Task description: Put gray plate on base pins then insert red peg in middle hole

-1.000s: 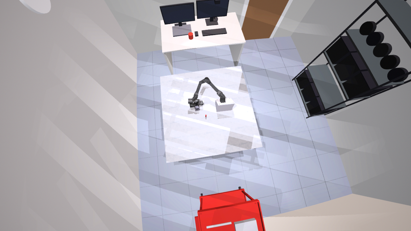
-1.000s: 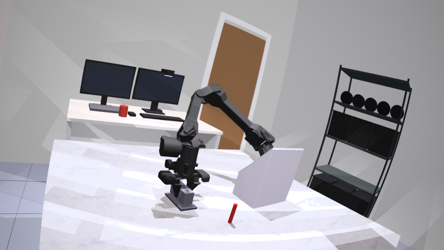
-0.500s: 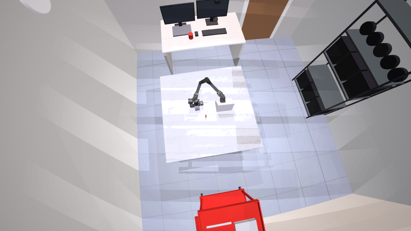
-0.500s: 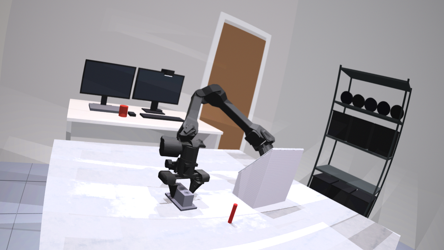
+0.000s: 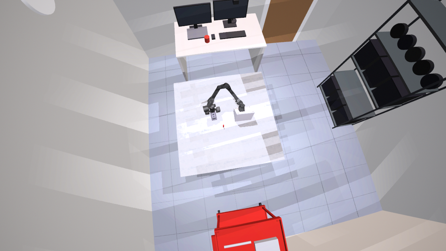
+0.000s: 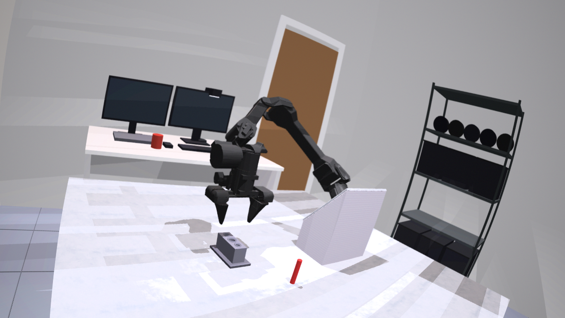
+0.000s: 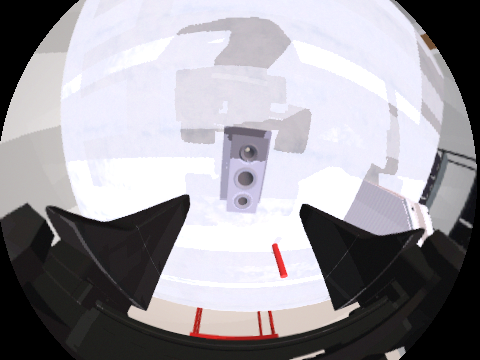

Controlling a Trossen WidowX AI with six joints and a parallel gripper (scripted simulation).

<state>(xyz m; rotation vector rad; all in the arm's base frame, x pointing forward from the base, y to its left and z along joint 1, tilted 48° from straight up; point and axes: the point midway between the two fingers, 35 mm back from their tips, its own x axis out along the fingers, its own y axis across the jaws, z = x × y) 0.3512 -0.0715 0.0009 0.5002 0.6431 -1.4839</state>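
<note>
Now: gripper tip 110 mm past the red peg, 170 mm to the right of it and 70 mm above it. From my gripper tip the other things lie so: gray plate (70 mm below).
</note>
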